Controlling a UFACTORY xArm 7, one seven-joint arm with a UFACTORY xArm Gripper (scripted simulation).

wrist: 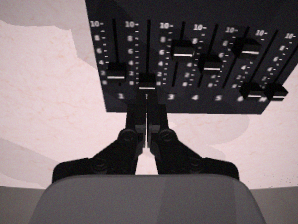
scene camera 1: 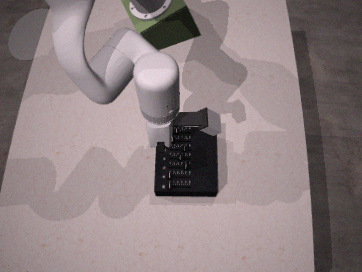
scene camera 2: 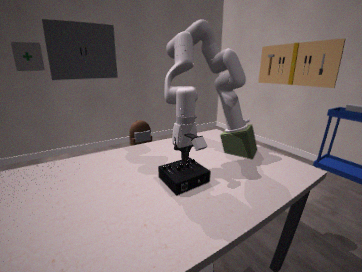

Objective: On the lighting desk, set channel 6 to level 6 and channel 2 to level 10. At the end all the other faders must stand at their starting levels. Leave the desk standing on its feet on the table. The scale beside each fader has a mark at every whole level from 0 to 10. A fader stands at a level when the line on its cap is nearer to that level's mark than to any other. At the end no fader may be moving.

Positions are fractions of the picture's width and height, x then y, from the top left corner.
Observation:
In view: the gripper (scene camera 1: 0.45, 0.52).
The gripper also shows in the wrist view (wrist: 0.49, 0.45) and in scene camera 2 (scene camera 2: 0.51, 0.59).

